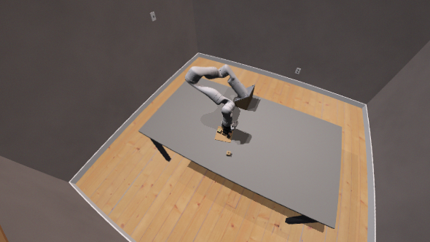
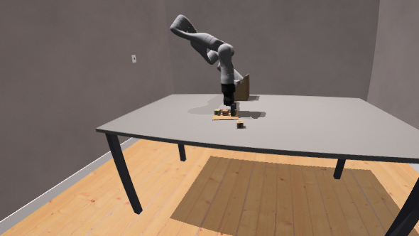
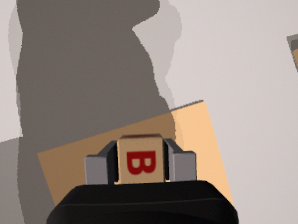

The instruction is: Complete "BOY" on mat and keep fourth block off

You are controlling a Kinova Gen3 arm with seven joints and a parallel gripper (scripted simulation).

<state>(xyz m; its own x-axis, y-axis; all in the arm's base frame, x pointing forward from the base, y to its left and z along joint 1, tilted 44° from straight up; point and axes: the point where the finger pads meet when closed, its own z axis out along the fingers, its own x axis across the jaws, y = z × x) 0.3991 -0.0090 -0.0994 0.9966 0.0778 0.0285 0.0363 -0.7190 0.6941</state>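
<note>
My hand is 5 cm to the left of the mat and 2 cm above it. Also, from my hand: R block (15 cm ahead, 7 cm to the left, 1 cm below).
</note>
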